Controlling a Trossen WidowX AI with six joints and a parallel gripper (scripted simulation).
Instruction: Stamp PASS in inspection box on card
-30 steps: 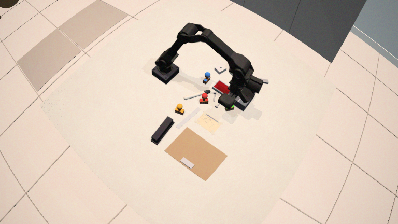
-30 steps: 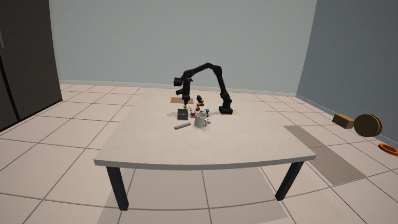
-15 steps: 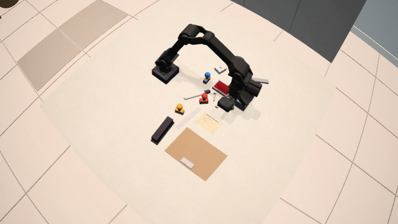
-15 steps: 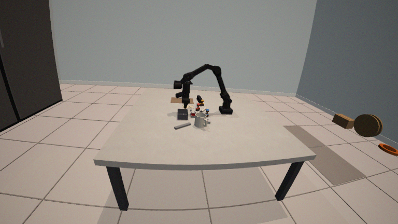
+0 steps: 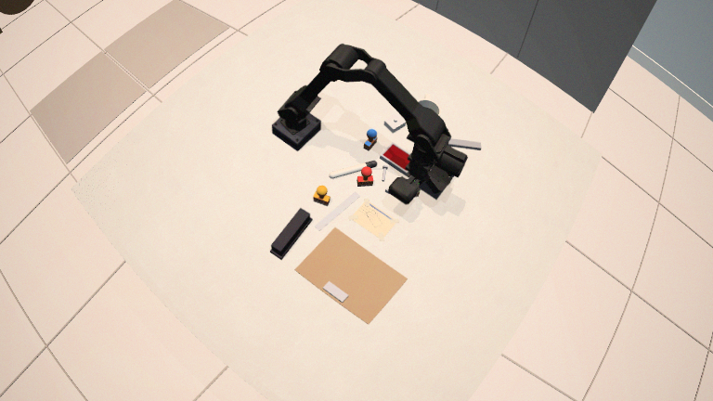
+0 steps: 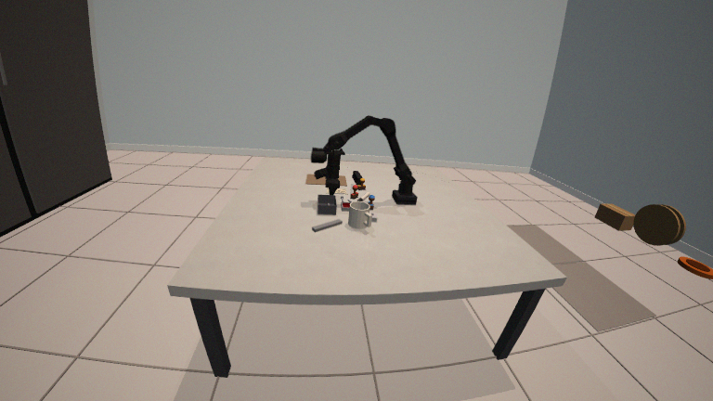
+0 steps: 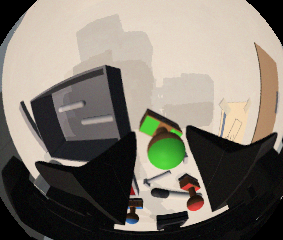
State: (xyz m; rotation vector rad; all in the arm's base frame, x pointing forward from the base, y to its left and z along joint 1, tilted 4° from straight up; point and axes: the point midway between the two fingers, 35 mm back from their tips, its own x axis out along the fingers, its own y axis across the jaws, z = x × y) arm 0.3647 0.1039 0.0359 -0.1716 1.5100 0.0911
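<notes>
The green-knobbed stamp is 10 mm below my gripper tip. Round my gripper tip: dark tray 90 mm to the left, 20 mm below; then red-knobbed stamp 110 mm behind, 70 mm to the right, 10 mm below; then red ink pad 100 mm behind, 50 mm to the left, 30 mm below.
</notes>
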